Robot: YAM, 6 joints.
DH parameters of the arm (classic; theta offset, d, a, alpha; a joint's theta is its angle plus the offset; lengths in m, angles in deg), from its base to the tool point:
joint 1: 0 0.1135 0.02 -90
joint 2: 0 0 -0.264 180
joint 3: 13.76 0 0.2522 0
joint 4: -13.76 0 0.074 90
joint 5: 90 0 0 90
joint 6: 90 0.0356 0 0
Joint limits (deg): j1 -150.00..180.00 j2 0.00..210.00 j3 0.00..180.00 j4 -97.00..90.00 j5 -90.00..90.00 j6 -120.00..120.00
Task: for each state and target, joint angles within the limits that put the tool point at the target. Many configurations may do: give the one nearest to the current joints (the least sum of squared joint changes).
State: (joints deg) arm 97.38 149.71 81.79 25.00 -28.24 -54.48
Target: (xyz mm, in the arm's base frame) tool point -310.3 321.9 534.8
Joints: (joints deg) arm 132.04 118.61 132.06 30.80 -24.73 -54.48
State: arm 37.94 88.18 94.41 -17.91 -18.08 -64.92
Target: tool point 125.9 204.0 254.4
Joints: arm 55.28 70.47 52.97 -41.04 -20.91 -64.92
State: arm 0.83 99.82 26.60 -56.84 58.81 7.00
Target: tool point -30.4 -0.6 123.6
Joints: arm -30.49 88.30 0.00 -85.89 26.60 7.00
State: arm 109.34 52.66 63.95 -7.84 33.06 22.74
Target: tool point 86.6 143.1 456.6
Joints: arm 66.72 49.32 65.82 -7.51 40.22 22.74
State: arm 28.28 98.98 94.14 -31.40 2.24 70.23
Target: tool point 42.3 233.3 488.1
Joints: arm 78.89 70.38 94.18 -38.54 -5.57 70.23
